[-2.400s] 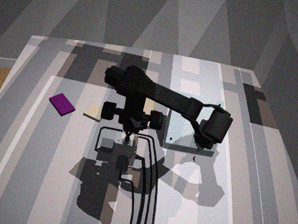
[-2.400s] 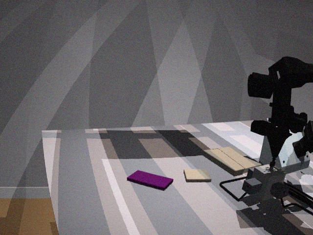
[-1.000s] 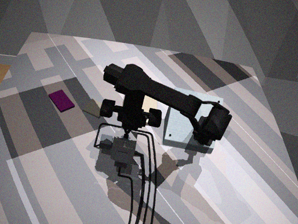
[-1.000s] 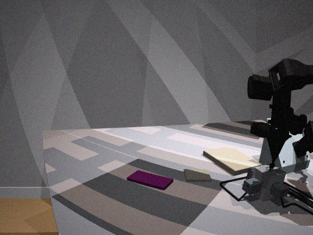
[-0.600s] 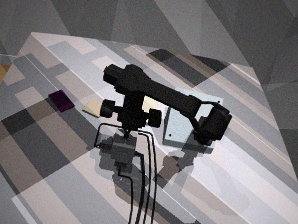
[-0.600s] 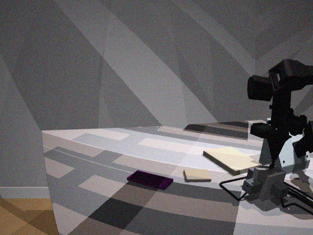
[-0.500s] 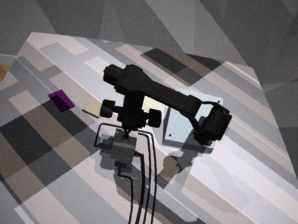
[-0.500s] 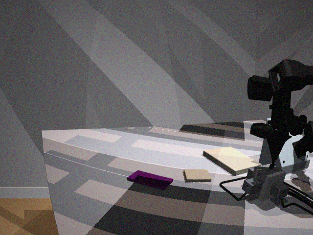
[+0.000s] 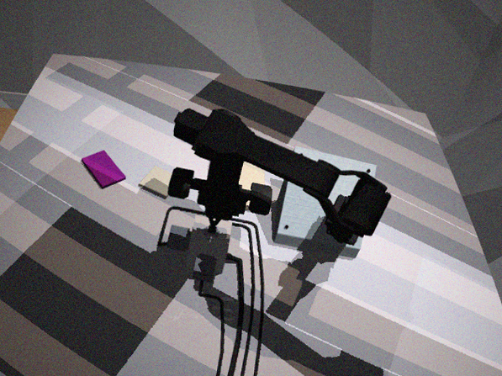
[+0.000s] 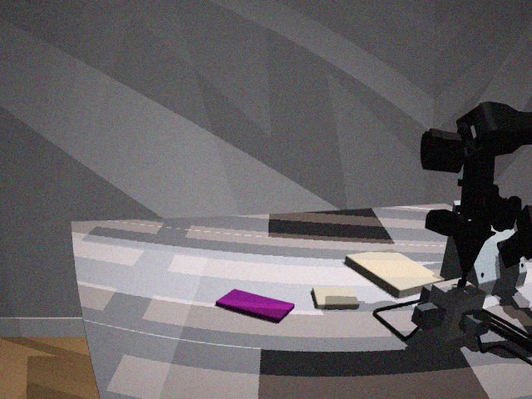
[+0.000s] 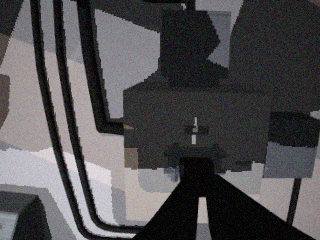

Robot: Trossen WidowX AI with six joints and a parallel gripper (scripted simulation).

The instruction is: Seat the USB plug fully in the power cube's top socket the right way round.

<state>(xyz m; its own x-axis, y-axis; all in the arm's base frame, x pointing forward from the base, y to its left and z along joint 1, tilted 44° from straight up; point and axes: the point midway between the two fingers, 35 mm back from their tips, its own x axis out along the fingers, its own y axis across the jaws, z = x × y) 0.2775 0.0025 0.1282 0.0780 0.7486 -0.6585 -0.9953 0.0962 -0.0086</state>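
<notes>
Now: gripper tip 20 mm above the dark USB plug. From my gripper tip the other things lie so: tan tile 200 mm to the right, 130 mm ahead, 100 mm below; then purple card 270 mm ahead, 210 mm to the right, 100 mm below; then tan board 250 mm to the right, 100 mm below, 50 mm behind.
</notes>
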